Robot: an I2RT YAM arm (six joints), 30 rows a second.
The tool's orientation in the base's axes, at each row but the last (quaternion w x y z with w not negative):
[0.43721 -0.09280 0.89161 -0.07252]
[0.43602 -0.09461 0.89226 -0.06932]
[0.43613 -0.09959 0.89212 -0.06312]
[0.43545 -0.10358 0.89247 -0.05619]
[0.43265 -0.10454 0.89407 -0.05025]
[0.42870 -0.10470 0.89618 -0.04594]
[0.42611 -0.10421 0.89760 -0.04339]
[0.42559 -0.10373 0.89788 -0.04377]
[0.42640 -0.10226 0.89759 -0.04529]
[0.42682 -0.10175 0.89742 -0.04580]
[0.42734 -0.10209 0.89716 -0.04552]
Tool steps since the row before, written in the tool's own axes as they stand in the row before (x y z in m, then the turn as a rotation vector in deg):
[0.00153 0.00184 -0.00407 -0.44 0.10 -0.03]
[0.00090 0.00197 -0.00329 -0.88 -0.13 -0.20]
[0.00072 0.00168 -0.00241 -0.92 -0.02 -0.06]
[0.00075 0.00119 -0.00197 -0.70 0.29 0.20]
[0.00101 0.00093 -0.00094 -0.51 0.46 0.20]
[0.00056 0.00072 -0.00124 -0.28 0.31 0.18]
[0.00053 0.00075 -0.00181 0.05 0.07 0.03]
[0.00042 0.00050 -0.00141 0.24 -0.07 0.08]
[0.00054 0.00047 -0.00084 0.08 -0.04 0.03]
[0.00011 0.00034 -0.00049 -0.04 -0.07 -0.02]
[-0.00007 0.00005 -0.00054 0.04 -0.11 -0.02]
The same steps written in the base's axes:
[-0.00433 0.00163 0.00091 0.23 0.20 0.33]
[-0.00336 0.00184 0.00091 0.39 0.08 0.82]
[-0.00254 0.00153 0.00059 0.51 0.20 0.75]
[-0.00217 0.00100 0.00041 0.54 0.44 0.36]
[-0.00148 0.00067 -0.00036 0.40 0.57 0.18]
[-0.00141 0.00056 0.00023 0.27 0.37 0.05]
[-0.00184 0.00059 0.00062 -0.02 0.06 -0.07]
[-0.00142 0.00038 0.00049 -0.08 -0.12 -0.22]
[-0.00105 0.00033 0.00004 -0.02 -0.06 -0.07]
[-0.00050 0.00030 0.00017 0.02 -0.06 0.05]
[-0.00038 0.00006 0.00039 -0.02 -0.12 0.00]

